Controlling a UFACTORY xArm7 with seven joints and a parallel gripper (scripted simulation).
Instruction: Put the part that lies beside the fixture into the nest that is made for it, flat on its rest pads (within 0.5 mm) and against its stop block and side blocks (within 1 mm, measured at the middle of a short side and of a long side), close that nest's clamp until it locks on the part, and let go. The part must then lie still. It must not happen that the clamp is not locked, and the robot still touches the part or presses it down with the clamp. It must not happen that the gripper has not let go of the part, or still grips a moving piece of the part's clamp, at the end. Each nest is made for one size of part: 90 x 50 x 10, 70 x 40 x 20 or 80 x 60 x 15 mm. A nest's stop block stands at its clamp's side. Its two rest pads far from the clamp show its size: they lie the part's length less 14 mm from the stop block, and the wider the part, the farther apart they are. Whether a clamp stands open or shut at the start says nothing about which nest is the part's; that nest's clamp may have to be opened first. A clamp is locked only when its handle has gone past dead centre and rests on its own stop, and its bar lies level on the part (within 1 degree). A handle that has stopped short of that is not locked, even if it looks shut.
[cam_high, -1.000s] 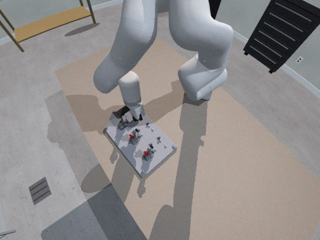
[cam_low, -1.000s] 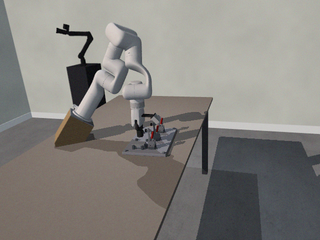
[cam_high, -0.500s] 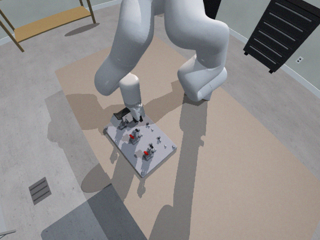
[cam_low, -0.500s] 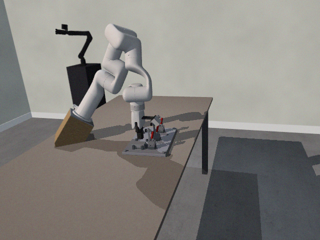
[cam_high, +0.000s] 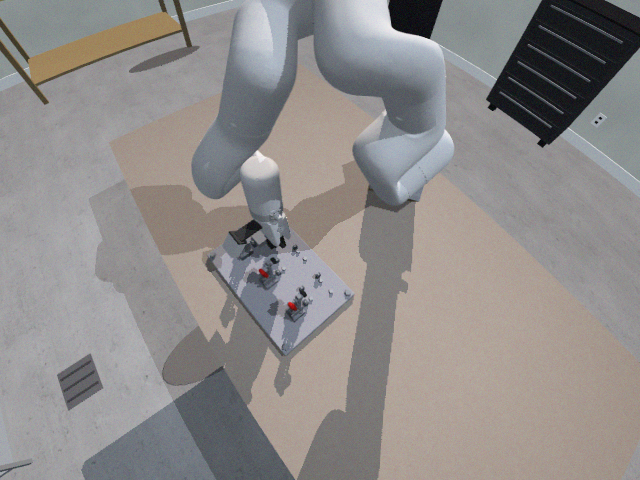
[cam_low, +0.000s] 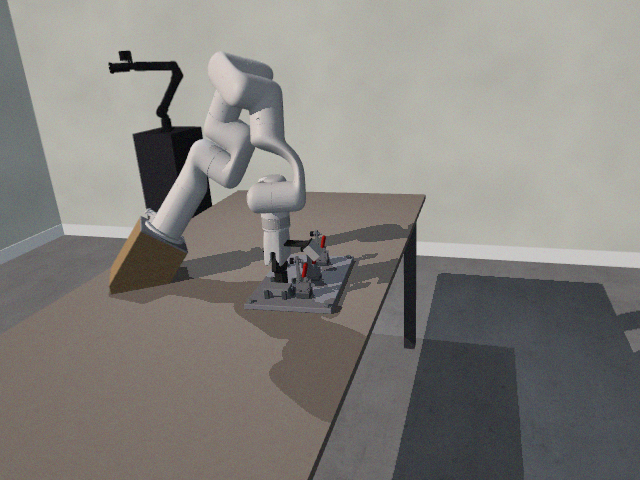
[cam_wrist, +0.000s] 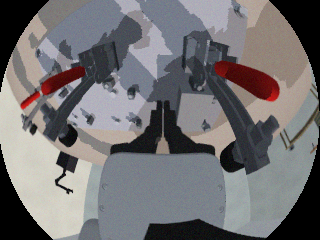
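Right now the grey block part is 4 cm to the right of my hand, 2 cm below it and 1 cm ahead of it. Round my hand: grey fixture plate: 8 cm to the left, 4 cm below, 3 cm ahead.
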